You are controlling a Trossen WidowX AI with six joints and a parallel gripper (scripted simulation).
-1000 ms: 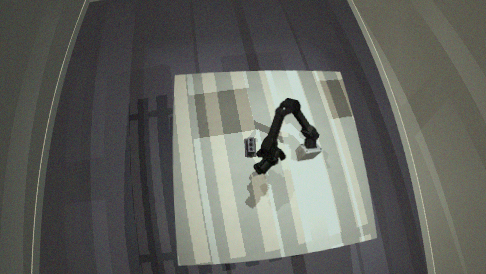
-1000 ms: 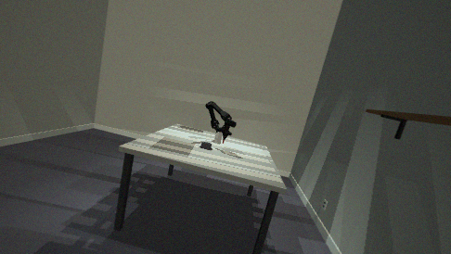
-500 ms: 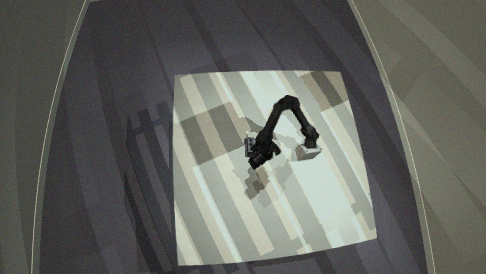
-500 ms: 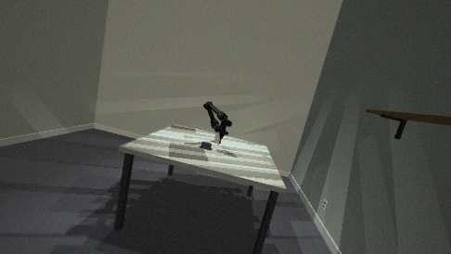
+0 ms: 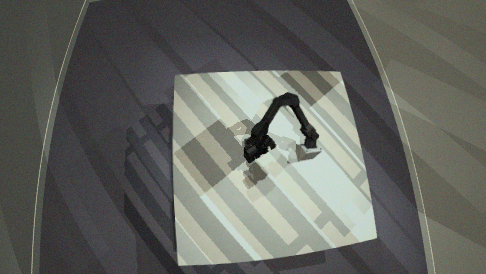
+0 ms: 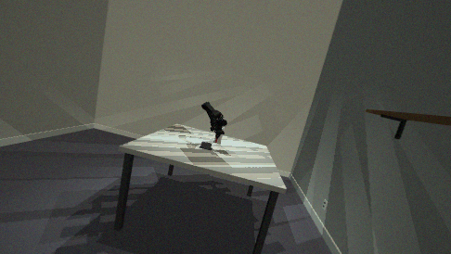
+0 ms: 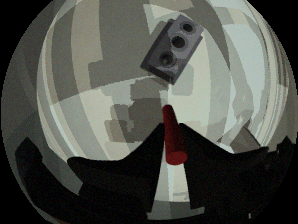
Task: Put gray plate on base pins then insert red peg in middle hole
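Right now the gray plate is 9 cm to the right of my gripper tip, 7 cm below it and 3 cm ahead of it. Round my gripper tip: red peg: right at my gripper tip.
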